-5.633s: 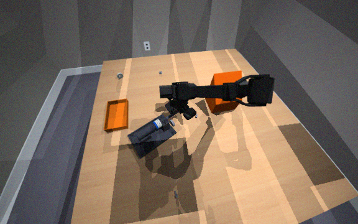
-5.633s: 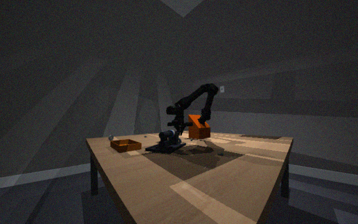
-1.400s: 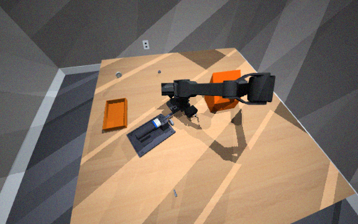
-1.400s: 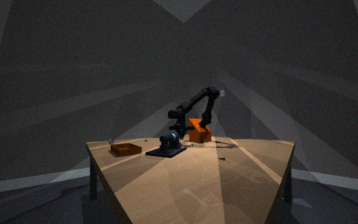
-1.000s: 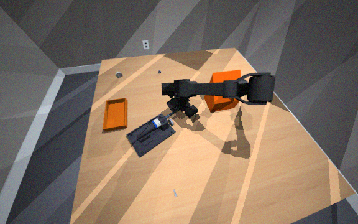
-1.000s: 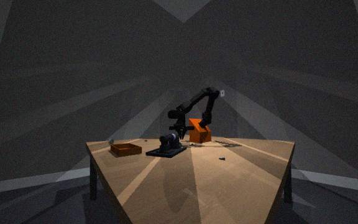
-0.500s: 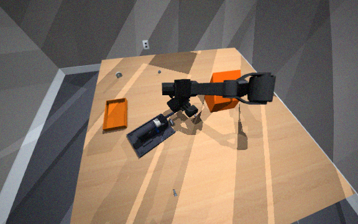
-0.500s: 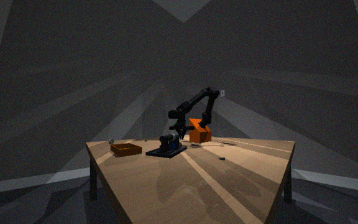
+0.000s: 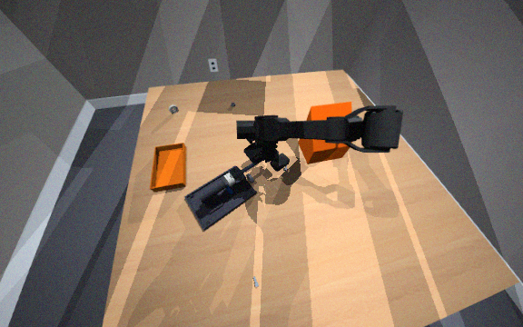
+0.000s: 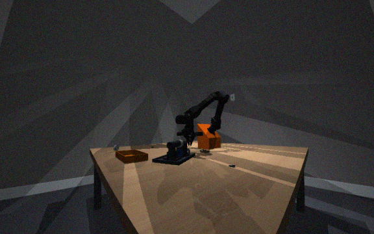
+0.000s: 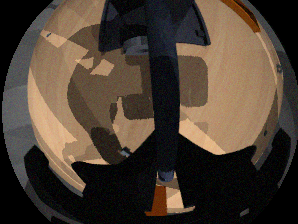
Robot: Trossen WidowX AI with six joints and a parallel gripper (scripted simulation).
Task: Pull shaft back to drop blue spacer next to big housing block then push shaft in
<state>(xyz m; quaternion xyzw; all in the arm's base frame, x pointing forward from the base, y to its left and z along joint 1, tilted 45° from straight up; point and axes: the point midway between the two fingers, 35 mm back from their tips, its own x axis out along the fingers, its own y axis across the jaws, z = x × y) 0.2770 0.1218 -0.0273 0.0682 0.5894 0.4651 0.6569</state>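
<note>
Now: the shaft 60 mm ahead of my gripper tip, 40 mm to the left of it and 30 mm above it. From my gripper tip the other things lie so: orange tray (400 mm ahead, 40 mm below, 20 mm to the right); then white spacer ring (140 mm ahead, 90 mm to the left, 30 mm above); then blue spacer (150 mm ahead, 110 mm to the left, 20 mm below).
</note>
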